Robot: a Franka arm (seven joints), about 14 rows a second.
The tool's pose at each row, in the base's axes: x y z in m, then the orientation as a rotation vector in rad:
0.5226, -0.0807, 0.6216, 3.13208, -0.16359, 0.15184
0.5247, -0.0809, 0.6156, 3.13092, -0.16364, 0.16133
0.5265, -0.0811, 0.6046, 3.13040, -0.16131, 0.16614
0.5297, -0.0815, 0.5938, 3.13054, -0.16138, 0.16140
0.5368, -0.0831, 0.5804, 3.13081, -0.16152, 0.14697
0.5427, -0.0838, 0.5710, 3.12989, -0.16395, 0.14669
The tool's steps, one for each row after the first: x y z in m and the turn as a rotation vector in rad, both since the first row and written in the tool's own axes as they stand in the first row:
0.0015, 0.0000, 0.0062, -0.00037, 0.00610, 0.00004
0.0023, 0.0001, 0.0173, -0.00052, 0.00920, -0.00144
0.0044, 0.0002, 0.0284, -0.00079, 0.00619, -0.00141
0.0103, 0.0011, 0.0424, -0.00170, -0.00297, -0.00135
0.0153, 0.0012, 0.0523, -0.00259, -0.00308, 0.00018

